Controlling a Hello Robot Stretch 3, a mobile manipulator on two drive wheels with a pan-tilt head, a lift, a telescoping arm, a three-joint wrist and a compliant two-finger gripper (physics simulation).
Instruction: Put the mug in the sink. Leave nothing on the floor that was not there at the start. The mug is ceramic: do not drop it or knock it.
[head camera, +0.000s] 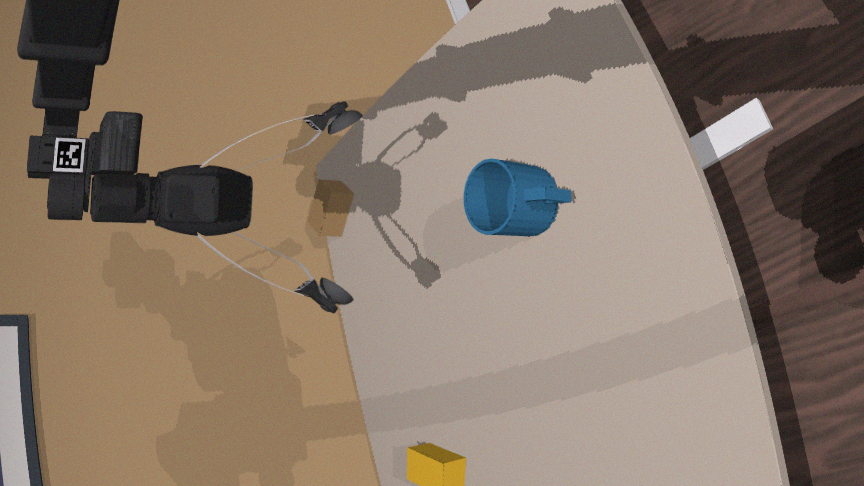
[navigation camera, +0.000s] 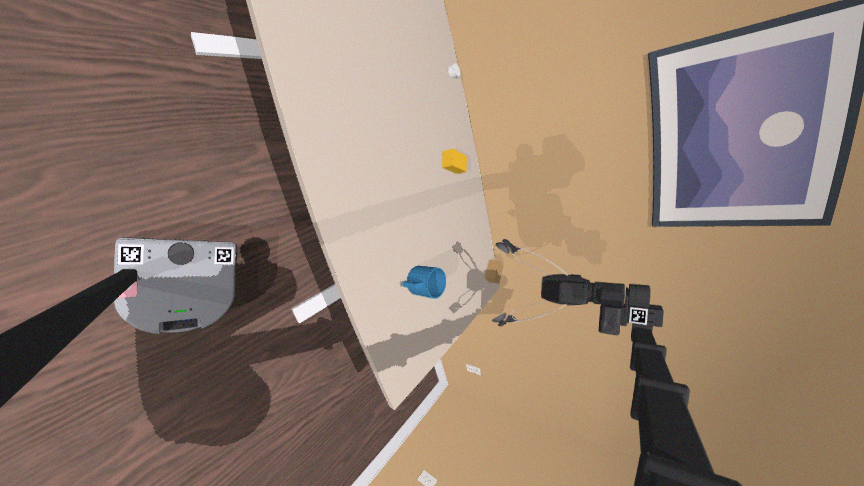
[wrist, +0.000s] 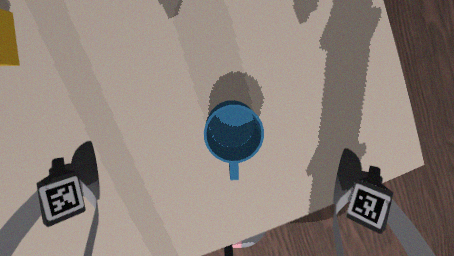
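Where they show: gripper, fingertip midpoint: (head camera: 353, 206) (navigation camera: 494, 282) (wrist: 218, 165); robot's base, origin of the base link: (navigation camera: 181, 252).
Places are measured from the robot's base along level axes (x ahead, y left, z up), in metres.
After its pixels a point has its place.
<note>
A blue mug (head camera: 525, 217) {x -0.018, y -0.526, z 0.777 m} (navigation camera: 426, 282) {x -0.036, y -0.521, z 0.799 m} (wrist: 233, 137) {x -0.045, y -0.542, z 0.729 m} stands upright on the pale table (head camera: 604, 272) {x 0.042, y -0.445, z 0.721 m} (navigation camera: 362, 120) {x 0.377, y -0.334, z 0.721 m} (wrist: 150, 75) {x 0.103, y -0.651, z 0.721 m}, its handle towards the edge on the robot base's side. My gripper (head camera: 341, 206) {x -0.020, y -0.582, z 0.973 m} (navigation camera: 504, 282) {x -0.020, y -0.582, z 0.973 m} (wrist: 218, 165) {x -0.020, y -0.582, z 0.973 m} is open and empty, its fingers spread wide and pointing down above the table. In the wrist view the mug lies between the two fingers sideways and a little above their line; neither finger touches it. In the head view the fingers are left of the mug. The sink does not show in these views.
A yellow block (head camera: 436, 465) {x 0.350, y -0.683, z 0.766 m} (navigation camera: 454, 160) {x 0.363, y -0.679, z 0.766 m} (wrist: 7, 40) {x 0.342, y -0.709, z 0.739 m} stands on the table. A small brown box (head camera: 332, 224) {x -0.006, y -1.038, z 0.749 m} (navigation camera: 492, 272) {x -0.039, y -1.022, z 0.754 m} is at its wall side. A small white object (navigation camera: 453, 70) {x 0.738, y -0.691, z 0.742 m} is farther along. My base (navigation camera: 175, 296) {x -0.139, y 0.014, z 0.159 m} is on the wooden floor. A framed picture (navigation camera: 749, 139) {x 0.396, y -0.956, z 1.591 m} hangs on the wall.
</note>
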